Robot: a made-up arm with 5 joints.
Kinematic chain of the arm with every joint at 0, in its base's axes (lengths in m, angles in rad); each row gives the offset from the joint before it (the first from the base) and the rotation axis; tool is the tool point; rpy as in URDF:
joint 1: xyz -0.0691 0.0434 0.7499 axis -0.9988 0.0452 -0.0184
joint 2: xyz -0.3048 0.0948 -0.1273 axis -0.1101 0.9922 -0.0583
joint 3: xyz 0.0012 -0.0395 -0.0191 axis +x
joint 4: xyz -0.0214 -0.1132 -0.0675 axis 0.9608 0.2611 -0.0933
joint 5: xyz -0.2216 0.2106 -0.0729 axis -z
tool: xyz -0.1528 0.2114 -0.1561 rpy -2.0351 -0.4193 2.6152
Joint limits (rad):
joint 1: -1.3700..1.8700
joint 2: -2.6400..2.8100
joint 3: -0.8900..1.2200
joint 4: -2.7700..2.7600
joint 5: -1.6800..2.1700
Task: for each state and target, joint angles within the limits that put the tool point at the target. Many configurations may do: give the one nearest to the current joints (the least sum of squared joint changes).
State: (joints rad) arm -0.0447 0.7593 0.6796 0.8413 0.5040
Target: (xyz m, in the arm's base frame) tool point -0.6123 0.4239 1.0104
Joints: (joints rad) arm -0.3028 0.5626 0.5248 0.4262 0.1412
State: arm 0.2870 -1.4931 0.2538 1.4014 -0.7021
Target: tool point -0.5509 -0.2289 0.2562
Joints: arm 0.4640 -1.5815 0.4642 1.6663 -1.3577
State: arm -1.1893 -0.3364 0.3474 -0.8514 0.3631
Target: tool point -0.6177 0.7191 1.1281
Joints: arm -1.3700 -0.1328 1.0359 -0.9718 0.1116
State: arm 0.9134 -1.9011 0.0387 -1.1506 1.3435
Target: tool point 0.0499 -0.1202 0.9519
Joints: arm 0.7743 -1.8287 -0.3458 -1.3785 1.5527
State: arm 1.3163 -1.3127 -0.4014 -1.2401 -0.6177
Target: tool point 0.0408 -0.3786 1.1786
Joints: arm 1.6736 -1.8261 -0.4318 -1.3047 -0.9146
